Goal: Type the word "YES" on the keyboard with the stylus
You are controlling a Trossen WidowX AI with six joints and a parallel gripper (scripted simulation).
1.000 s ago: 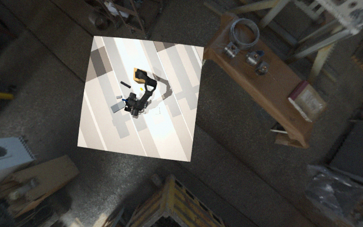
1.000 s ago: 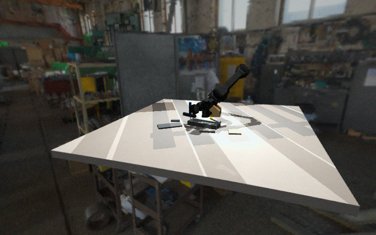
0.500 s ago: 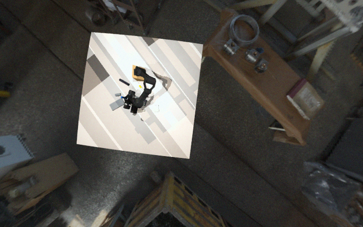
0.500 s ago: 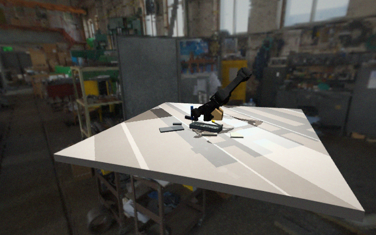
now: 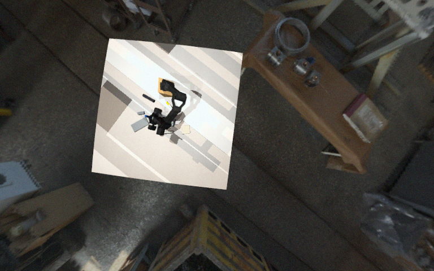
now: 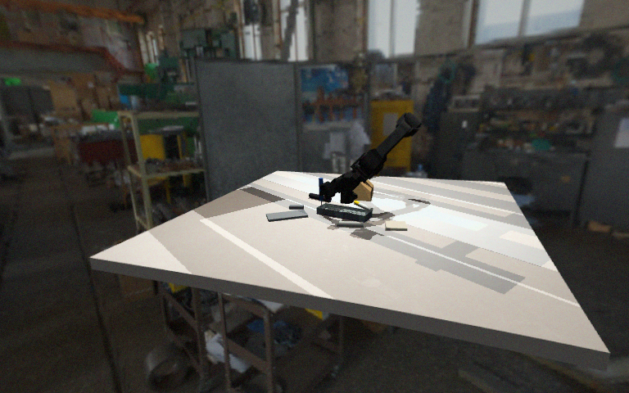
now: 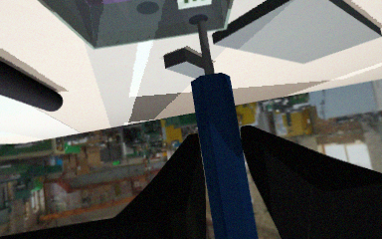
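The small grey block is 120 mm to the right of my gripper tip, 80 mm below it and 50 mm behind it. Round my gripper tip: grey flat plate 130 mm to the right, 80 mm below, 50 mm ahead; yellow-tipped stylus 160 mm to the left, 100 mm behind, 80 mm below; blue pen 10 mm below.
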